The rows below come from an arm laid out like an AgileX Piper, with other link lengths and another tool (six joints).
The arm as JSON. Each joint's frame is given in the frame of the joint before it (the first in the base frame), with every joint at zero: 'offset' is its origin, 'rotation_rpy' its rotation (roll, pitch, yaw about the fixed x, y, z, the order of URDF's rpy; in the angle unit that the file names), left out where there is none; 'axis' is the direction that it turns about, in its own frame. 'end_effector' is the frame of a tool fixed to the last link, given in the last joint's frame.
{
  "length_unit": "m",
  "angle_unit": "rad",
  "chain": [
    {
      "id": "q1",
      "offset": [
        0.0,
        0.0,
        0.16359
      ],
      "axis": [
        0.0,
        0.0,
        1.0
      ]
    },
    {
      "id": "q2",
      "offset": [
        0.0,
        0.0,
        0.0
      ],
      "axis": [
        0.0,
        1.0,
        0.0
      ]
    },
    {
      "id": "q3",
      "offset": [
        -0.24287,
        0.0,
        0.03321
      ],
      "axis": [
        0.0,
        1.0,
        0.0
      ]
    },
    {
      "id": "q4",
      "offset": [
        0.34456,
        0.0,
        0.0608
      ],
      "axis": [
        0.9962,
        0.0,
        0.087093
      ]
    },
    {
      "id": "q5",
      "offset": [
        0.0,
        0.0,
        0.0
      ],
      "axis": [
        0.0,
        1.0,
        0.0
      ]
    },
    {
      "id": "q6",
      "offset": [
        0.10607,
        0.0,
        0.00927
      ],
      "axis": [
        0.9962,
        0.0,
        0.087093
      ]
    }
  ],
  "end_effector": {
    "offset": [
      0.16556,
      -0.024,
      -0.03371
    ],
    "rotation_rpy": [
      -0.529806,
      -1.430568,
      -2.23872
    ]
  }
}
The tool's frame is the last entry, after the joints.
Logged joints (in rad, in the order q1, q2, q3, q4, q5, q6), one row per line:
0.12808 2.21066 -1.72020 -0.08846 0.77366 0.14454
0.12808 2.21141 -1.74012 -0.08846 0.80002 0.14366
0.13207 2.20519 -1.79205 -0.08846 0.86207 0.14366
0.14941 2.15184 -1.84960 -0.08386 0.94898 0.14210
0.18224 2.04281 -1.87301 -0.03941 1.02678 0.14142
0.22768 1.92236 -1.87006 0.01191 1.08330 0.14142
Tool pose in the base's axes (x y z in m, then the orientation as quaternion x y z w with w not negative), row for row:
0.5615 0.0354 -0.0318 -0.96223 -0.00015 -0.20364 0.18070
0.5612 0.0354 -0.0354 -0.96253 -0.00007 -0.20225 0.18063
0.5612 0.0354 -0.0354 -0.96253 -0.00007 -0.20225 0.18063
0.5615 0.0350 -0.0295 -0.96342 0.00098 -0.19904 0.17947
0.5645 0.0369 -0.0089 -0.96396 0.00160 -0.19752 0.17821
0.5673 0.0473 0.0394 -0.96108 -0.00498 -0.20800 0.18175
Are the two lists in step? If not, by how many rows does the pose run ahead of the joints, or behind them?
The pose runs 2 rows behind the joints: the pose in row i belongs to the joints in row i - 2.
